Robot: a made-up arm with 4 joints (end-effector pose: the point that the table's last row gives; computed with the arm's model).
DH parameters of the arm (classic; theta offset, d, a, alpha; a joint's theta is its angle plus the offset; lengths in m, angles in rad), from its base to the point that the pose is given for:
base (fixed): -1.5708 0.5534 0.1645 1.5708
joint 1: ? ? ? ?
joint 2: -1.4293 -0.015 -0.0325 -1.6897
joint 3: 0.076 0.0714 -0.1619 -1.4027
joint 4: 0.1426 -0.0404 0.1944 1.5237
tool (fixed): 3.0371 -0.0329 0 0
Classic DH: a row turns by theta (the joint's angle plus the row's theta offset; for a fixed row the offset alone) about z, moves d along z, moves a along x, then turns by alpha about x.
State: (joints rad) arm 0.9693 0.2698 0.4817 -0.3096
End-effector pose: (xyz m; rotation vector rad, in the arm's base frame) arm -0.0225 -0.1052 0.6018 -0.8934 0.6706 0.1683
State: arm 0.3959 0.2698 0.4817 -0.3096
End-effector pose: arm -0.0225 -0.1409 0.6262 -0.3424 0.5780 0.3407
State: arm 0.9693 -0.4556 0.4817 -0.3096
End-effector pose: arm -0.0698 -0.1146 0.5953 -1.0708 0.0077 0.5021
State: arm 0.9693 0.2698 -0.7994 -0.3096
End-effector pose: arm 0.0276 -0.0978 0.5612 -1.0019 0.1841 -1.0847
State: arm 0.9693 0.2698 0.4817 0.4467
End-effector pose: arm -0.0222 -0.2092 0.5000 -0.6711 -0.0084 0.4770
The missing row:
joint 1: 1.5708 0.0311 0.0083 -1.5708
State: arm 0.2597 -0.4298 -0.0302 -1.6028
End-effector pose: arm 0.0265 -0.0572 0.8304 -0.3187 1.1406 -0.2796
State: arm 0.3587 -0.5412 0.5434 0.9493
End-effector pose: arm 0.1132 -0.1211 0.4814 0.0157 -1.3521 0.8627
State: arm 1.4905 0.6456 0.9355 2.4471
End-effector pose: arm 0.1234 -0.2479 0.2544 0.1449 -1.2116 0.9892
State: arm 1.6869 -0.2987 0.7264 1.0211
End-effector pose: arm 0.0911 -0.2609 0.4757 -0.8829 -0.3385 1.5078
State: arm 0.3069 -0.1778 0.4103 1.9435
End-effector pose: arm 0.2494 -0.0442 0.4630 0.4274 -1.9939 0.6573
